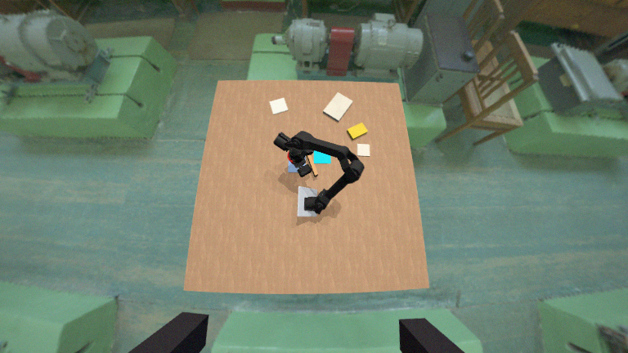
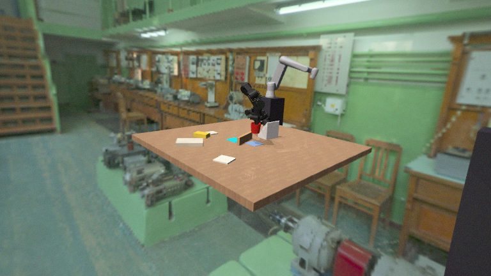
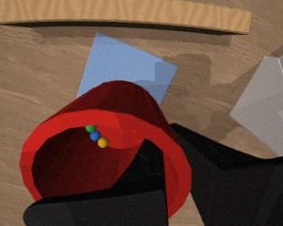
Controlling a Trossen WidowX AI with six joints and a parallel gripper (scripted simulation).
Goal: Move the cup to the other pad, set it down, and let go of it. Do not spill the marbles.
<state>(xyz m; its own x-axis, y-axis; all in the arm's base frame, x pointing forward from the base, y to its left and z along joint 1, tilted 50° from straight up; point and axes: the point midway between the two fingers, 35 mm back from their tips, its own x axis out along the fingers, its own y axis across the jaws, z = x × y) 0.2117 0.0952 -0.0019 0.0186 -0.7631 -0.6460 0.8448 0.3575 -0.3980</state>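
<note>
Right now the cyan pad is 8 cm ahead of my gripper tip, 13 cm to the right of it and 13 cm below it. The rest, counted from my gripper tip: blue pad 2 cm ahead, 1 cm to the left, 13 cm below; then wooden bar 5 cm ahead, 6 cm to the right, 10 cm below; then red cup 3 cm ahead, 2 cm to the left.
</note>
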